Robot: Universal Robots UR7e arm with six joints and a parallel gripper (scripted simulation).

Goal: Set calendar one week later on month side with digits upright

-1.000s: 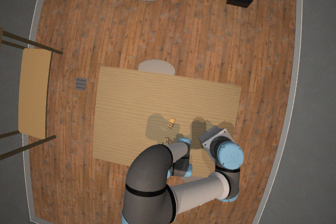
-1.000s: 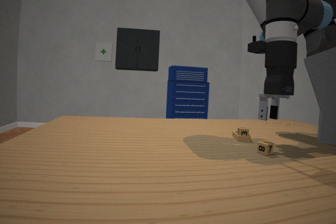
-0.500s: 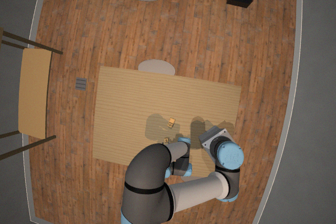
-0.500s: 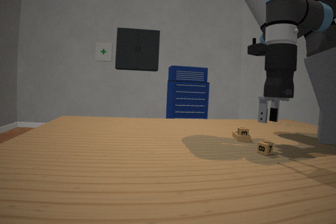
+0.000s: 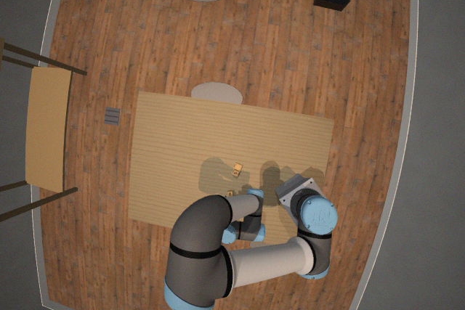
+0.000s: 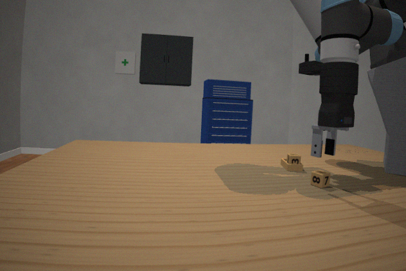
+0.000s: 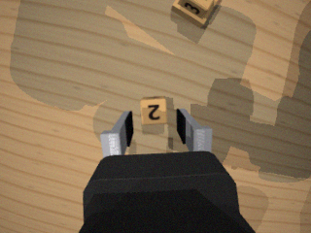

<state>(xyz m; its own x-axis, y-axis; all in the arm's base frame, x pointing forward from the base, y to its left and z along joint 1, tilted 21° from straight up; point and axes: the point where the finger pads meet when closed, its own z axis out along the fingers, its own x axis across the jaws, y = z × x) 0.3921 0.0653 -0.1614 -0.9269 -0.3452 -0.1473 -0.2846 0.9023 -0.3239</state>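
Now: hand 7 cm above the wooden date cube. Also, from my hand: wooden calendar tray 2 cm behind, 15 cm to the right, 7 cm below.
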